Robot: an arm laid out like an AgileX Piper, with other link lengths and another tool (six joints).
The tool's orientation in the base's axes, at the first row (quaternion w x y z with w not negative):
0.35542 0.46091 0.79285 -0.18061
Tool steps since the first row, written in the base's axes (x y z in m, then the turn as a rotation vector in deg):
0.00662 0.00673 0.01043 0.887 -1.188 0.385
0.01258 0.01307 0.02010 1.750 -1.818 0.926
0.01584 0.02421 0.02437 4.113 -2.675 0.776
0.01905 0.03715 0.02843 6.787 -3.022 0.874
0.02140 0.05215 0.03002 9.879 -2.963 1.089
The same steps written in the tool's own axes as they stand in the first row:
-0.00569 0.00955 -0.00862 -1.283 0.172 0.819
-0.01086 0.01830 -0.01674 -2.336 0.615 1.180
-0.00831 0.02696 -0.02520 -3.505 2.202 2.746
-0.00452 0.03648 -0.03464 -4.647 4.327 3.955
0.00260 0.04622 -0.04400 -5.766 7.023 5.000

